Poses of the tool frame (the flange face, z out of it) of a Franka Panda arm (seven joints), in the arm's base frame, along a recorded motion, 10 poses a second.
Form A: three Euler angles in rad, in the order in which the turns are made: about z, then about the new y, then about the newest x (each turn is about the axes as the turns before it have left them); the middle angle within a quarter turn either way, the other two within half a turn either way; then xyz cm.
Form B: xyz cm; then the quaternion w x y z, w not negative. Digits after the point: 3 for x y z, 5 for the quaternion.
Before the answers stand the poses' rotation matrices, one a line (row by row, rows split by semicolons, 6 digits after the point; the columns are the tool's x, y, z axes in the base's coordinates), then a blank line. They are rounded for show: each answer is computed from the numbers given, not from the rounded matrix.
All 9 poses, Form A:
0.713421, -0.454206, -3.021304, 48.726, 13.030, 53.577
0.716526, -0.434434, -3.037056, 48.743, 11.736, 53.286
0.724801, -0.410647, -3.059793, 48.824, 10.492, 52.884
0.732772, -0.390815, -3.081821, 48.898, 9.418, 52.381
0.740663, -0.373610, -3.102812, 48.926, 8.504, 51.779
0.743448, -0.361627, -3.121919, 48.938, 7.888, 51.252
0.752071, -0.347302, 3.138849, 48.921, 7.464, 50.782
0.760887, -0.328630, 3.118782, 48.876, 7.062, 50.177
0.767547, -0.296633, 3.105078, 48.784, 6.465, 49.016
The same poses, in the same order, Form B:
0.679464 0.689505 0.250823; 0.588072 -0.716209 0.375788; 0.438749 -0.107832 -0.892116
0.684043 0.686303 0.247131; 0.595761 -0.721131 0.353610; 0.420897 -0.094653 -0.902157
0.686392 0.685189 0.243685; 0.607868 -0.724503 0.324950; 0.399203 -0.074915 -0.913797
0.687276 0.684653 0.242698; 0.618494 -0.726773 0.298773; 0.380942 -0.055232 -0.922948
0.687110 0.684713 0.242998; 0.628228 -0.727918 0.274708; 0.364979 -0.036096 -0.930316
0.688528 0.681823 0.247078; 0.633054 -0.731286 0.253895; 0.353796 -0.018400 -0.935141
0.686674 0.682468 0.250432; 0.642365 -0.730911 0.230515; 0.340362 0.002580 -0.940291
0.685468 0.684053 0.249408; 0.652662 -0.729112 0.205978; 0.322747 0.021588 -0.946239
0.688188 0.686230 0.235554; 0.664046 -0.726546 0.176560; 0.292302 0.034912 -0.955689

48.726, 13.030, 53.577, 0.13336, -0.90661, -0.35229, -0.19015
48.743, 11.736, 53.286, 0.12324, -0.90930, -0.35249, -0.18366
48.824, 10.492, 52.884, 0.10965, -0.91169, -0.35458, -0.17629
48.898, 9.418, 52.381, 0.09689, -0.91337, -0.35669, -0.17070
48.926, 8.504, 51.779, 0.08496, -0.91451, -0.35892, -0.16620
48.938, 7.888, 51.252, 0.07433, -0.91583, -0.35893, -0.16403
48.921, 7.464, 50.782, 0.06219, -0.91623, -0.36149, -0.16120
48.876, 7.062, 50.177, 0.05029, -0.91663, -0.36457, -0.15605
48.784, 6.465, 49.016, 0.03858, -0.91794, -0.36775, -0.14376

